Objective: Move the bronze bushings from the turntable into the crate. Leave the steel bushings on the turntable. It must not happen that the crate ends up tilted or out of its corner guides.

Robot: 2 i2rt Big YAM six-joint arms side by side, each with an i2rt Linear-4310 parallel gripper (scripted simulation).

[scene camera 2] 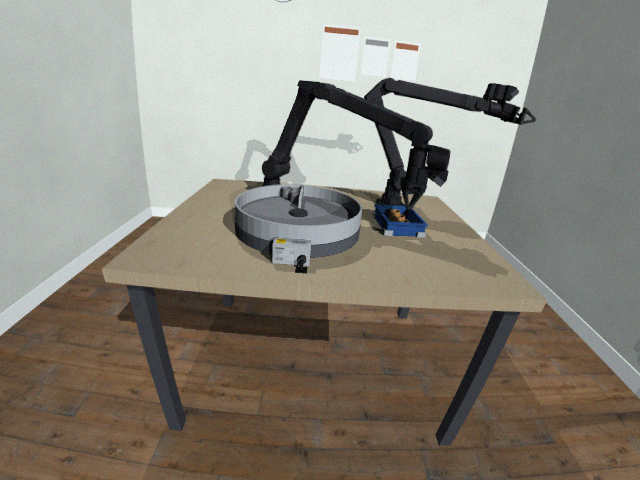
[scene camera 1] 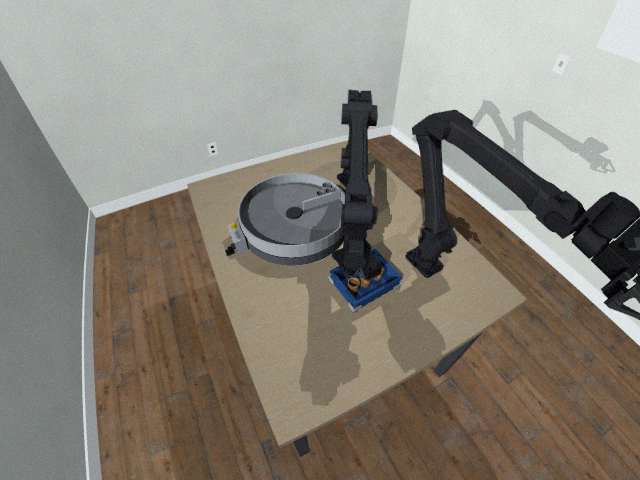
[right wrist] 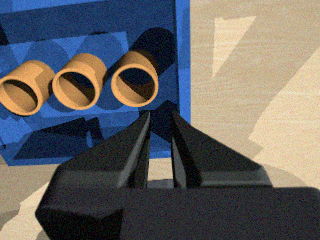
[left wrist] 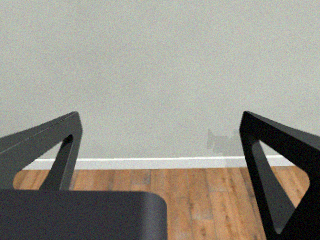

Labels:
A blue crate shows in scene camera 2, in scene camera 1 (389, 274) and in the right wrist view; in the left wrist view it is out of frame. The same spot on the blue crate: (right wrist: 55, 133) is (scene camera 2: 376, 217).

